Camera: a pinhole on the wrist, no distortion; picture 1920 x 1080 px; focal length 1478.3 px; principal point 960.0 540.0 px. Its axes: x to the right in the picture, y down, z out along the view. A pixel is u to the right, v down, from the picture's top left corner.
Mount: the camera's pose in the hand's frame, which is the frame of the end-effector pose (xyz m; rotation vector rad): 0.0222 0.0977 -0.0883 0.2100 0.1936 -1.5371
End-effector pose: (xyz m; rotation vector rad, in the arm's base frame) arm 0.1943 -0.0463 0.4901 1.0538 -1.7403 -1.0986
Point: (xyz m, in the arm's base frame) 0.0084 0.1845 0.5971
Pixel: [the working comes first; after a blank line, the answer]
In the camera's frame: -0.1810 -0.1479 0.2521

outside the picture
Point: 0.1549 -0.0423 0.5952
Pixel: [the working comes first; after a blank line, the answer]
In the camera's frame: -0.0340 0.0087 0.0884

391 686
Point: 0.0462 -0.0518 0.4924
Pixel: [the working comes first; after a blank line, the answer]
In the camera's frame: 0.0059 0.0333 0.2308

998 754
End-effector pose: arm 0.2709 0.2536 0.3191 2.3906 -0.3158 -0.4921
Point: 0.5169 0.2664 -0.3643
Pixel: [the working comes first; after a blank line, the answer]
In the camera's frame: 0.4528 0.3684 0.5889

outside the picture
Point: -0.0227 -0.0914 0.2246
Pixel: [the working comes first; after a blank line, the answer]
In the camera's frame: -0.2469 -0.1322 0.4282

108 84
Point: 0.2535 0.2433 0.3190
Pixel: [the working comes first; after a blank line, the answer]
In the camera's frame: 0.0587 -0.0349 0.1210

1677 114
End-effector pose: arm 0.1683 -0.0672 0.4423 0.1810 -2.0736 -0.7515
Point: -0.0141 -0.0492 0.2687
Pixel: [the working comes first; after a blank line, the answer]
In the camera's frame: 0.1222 -0.0451 0.3568

1466 353
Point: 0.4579 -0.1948 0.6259
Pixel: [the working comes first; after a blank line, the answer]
In the camera's frame: 0.1196 -0.0175 -0.2522

behind the camera
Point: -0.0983 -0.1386 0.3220
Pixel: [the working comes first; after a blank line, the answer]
In the camera's frame: 0.1761 0.0762 0.3747

1655 841
